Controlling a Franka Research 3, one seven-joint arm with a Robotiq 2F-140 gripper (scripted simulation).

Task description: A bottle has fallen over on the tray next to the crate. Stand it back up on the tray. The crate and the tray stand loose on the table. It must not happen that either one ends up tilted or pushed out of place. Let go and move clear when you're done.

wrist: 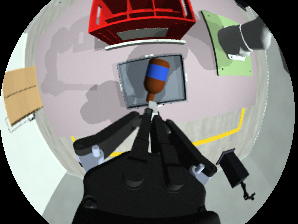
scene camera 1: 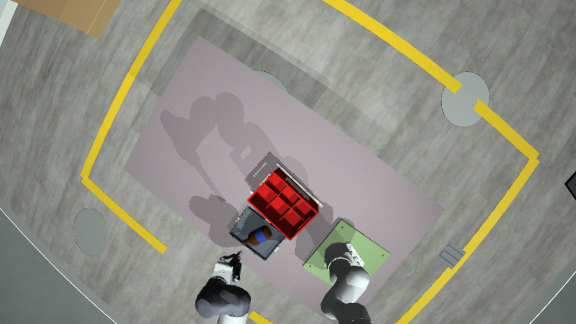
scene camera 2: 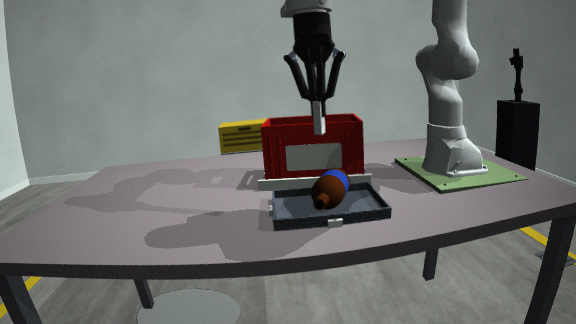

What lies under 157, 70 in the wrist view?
A glass bottle.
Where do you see a dark grey tray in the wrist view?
132, 73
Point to a glass bottle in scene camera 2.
At 328, 191
